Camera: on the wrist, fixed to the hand. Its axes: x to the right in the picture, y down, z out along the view.
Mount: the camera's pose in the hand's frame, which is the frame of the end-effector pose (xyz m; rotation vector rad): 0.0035 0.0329 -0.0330 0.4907 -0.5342 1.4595
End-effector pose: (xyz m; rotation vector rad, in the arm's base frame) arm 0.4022 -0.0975 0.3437 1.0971 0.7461 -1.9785
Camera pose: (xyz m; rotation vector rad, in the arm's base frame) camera 0.4426 -0.0916 0.3210 0.8363 -0.7404 -0.9973
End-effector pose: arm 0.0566 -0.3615 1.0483 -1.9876 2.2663 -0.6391
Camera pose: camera 0.0150 -0.3534 1.0679 -0.0149 2.1342 -0.3180
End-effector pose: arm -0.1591 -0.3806 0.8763 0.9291 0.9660 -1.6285
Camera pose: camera -0.1240 -0.3581 0.8551 1.0136 -0.5199 -0.6845
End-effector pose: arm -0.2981 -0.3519 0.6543 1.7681 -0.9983 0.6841
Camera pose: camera -0.3251 -0.3294 0.6851 -1.1817 2.3666 -1.2377
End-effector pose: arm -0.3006 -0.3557 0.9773 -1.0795 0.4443 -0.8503
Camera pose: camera -0.3086 -0.3708 0.9338 -0.2765 0.4045 0.6059
